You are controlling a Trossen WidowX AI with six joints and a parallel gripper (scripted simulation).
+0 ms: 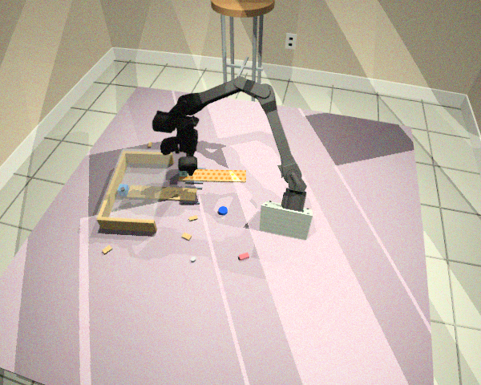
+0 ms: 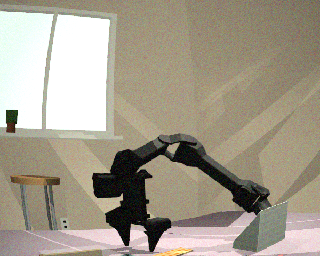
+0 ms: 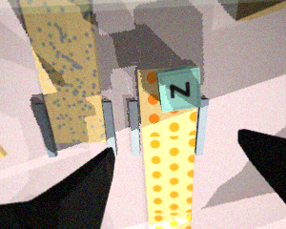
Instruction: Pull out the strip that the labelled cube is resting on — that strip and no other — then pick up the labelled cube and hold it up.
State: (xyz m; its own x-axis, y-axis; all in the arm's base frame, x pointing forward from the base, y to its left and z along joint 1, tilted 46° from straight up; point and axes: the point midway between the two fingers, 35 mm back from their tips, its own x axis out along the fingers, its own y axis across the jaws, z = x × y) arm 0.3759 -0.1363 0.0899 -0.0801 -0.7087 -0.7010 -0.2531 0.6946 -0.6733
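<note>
Now: the labelled cube 40 mm ahead of my gripper tip and 30 mm below it. Round my gripper tip: orange strip (70 mm behind, 10 mm to the right, 50 mm below); then blue disc (150 mm behind, 140 mm to the left, 50 mm below); then pink block (250 mm behind, 300 mm to the left, 50 mm below).
</note>
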